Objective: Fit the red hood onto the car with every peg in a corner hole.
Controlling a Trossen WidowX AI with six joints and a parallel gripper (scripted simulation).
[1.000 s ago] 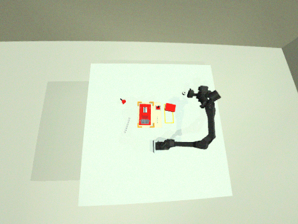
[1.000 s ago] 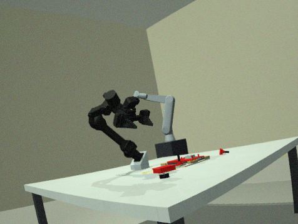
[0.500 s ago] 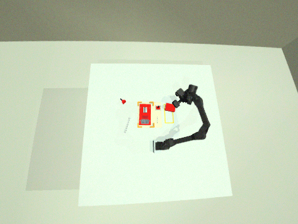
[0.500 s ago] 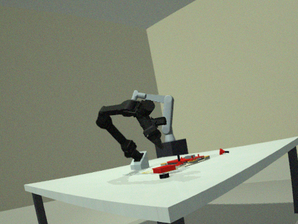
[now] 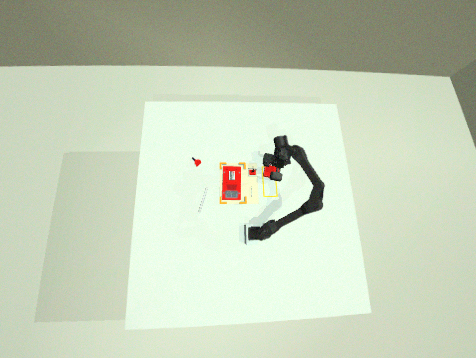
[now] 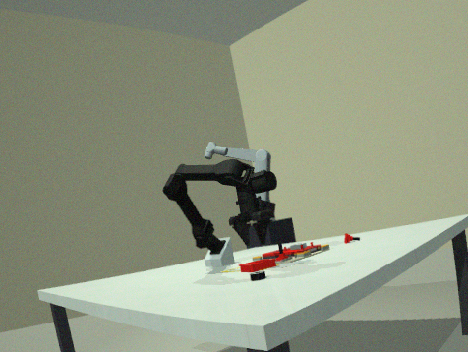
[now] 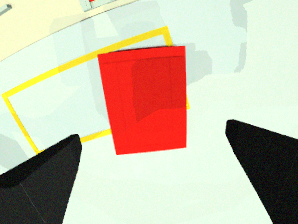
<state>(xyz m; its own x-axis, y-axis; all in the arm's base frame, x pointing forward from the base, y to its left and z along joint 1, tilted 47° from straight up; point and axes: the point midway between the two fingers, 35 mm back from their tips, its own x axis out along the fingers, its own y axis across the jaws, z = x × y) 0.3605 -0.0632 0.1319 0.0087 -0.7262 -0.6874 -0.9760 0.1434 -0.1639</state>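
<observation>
Right now my gripper tip is 6 cm above the red hood. Round my gripper tip: grey wheel-like piece 15 cm ahead, 16 cm to the right, 7 cm below.
</observation>
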